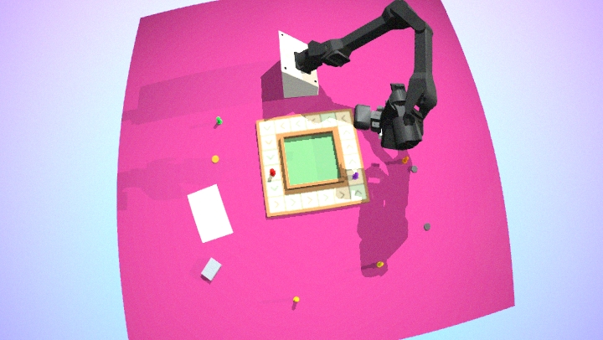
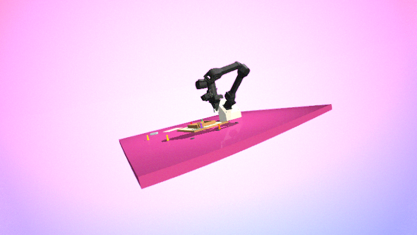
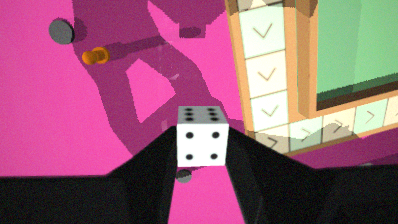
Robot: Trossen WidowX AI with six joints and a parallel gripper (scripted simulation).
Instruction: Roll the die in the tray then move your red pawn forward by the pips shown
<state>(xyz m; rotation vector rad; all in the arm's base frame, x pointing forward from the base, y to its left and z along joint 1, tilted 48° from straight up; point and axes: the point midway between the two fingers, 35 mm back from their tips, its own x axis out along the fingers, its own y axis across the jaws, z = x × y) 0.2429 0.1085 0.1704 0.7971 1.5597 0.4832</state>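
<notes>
Right now my gripper tip is 6 cm short of the red pawn, 31 cm to the left of it and 8 cm above it. Also, from my gripper tip: purple pawn 9 cm ahead, 8 cm to the right, 8 cm below; orange pawn 5 cm ahead, 8 cm to the left, 9 cm below; white die right at my gripper tip.
</notes>
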